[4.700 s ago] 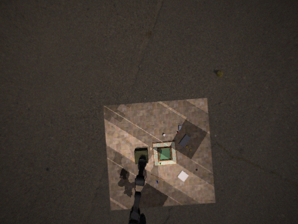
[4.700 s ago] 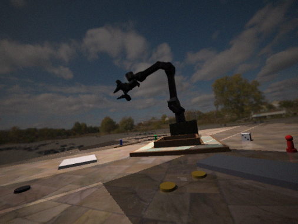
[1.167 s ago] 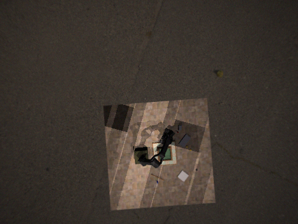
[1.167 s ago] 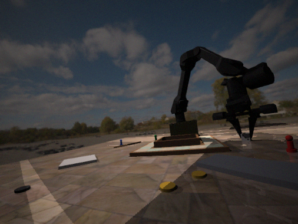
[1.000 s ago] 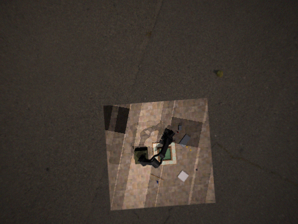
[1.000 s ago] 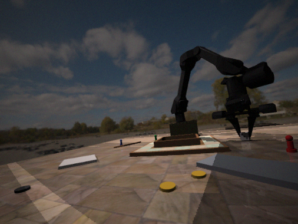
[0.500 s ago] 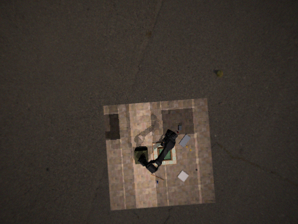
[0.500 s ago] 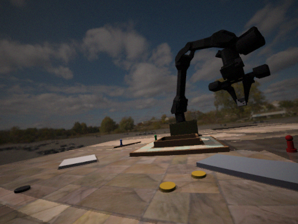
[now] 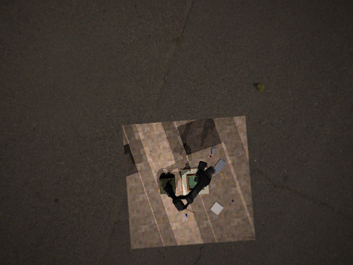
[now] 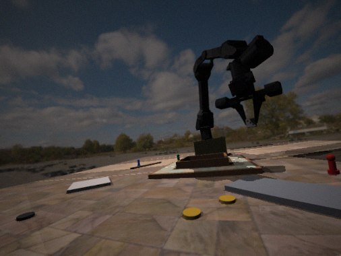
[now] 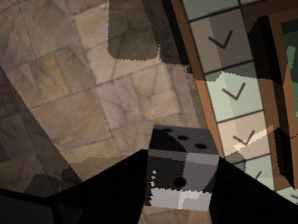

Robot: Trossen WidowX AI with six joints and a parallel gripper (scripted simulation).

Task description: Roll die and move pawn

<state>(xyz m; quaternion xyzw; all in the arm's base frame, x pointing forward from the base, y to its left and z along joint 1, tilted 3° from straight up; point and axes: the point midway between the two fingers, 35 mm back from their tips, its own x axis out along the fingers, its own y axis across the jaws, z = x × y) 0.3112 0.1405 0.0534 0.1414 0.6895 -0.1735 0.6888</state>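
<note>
The green pawn is 270 mm to the right of my gripper tip, 120 mm behind it and 90 mm below it. The rest, counted from my gripper tip: red pawn 160 mm ahead, 100 mm below, 80 mm to the left; white die right at my gripper tip; large grey slab 230 mm ahead, 120 mm below, 40 mm to the right.
</note>
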